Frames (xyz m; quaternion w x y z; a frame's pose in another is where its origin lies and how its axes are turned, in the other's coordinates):
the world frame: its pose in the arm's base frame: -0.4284 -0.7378 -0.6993 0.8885 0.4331 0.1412 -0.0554
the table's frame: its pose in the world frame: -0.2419 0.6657 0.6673 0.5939 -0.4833 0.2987 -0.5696
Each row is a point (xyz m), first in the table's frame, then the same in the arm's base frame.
Working: the table's frame: its pose in the arm's base frame: -0.3768 -0.8557 0.2653 0.6633 -0.2361 0.6227 -0.3414

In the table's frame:
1: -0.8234 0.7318 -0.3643
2: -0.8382 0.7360 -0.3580
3: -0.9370 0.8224 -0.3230
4: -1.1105 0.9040 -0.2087
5: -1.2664 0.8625 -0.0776
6: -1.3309 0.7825 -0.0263
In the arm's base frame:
1: -0.6131 0.2798 0.2313
2: -0.6061 0.2929 0.2387
3: -0.5569 0.4194 0.2446
4: -0.4296 0.5896 0.3126
5: -0.3054 0.6642 0.4617
6: -0.2669 0.6542 0.5694

